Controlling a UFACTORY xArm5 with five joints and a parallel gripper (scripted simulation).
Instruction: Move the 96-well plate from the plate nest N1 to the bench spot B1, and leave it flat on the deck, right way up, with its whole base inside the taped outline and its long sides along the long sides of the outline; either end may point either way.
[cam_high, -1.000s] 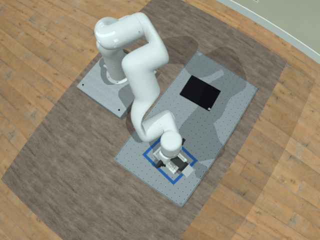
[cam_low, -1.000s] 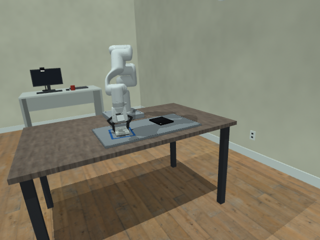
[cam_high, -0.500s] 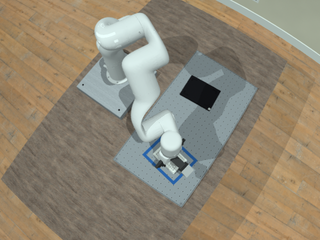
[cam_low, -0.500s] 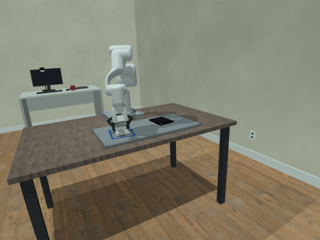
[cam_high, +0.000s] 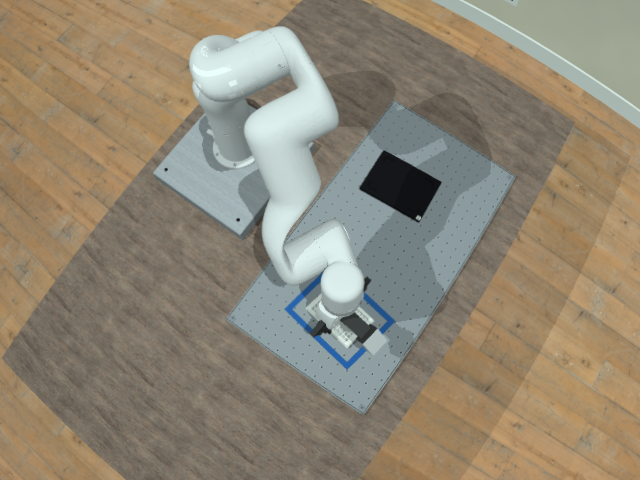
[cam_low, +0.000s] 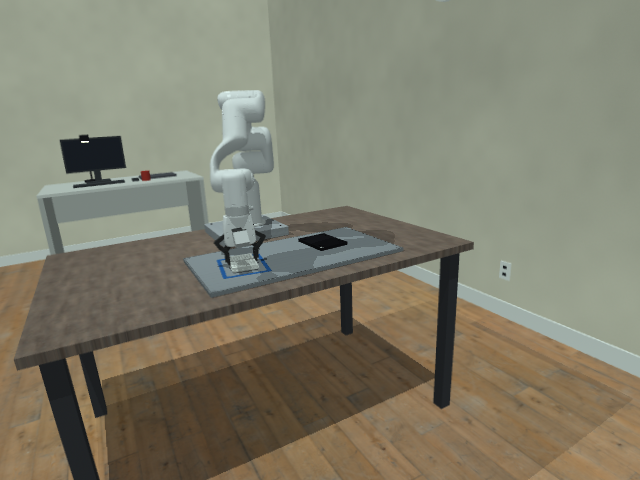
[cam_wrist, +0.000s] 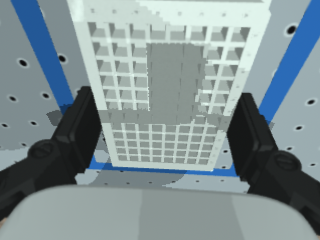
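My hand is 1 cm above the white 96-well plate. Round my hand: black plate nest N1: 34 cm to the left, 4 cm behind, 2 cm below.
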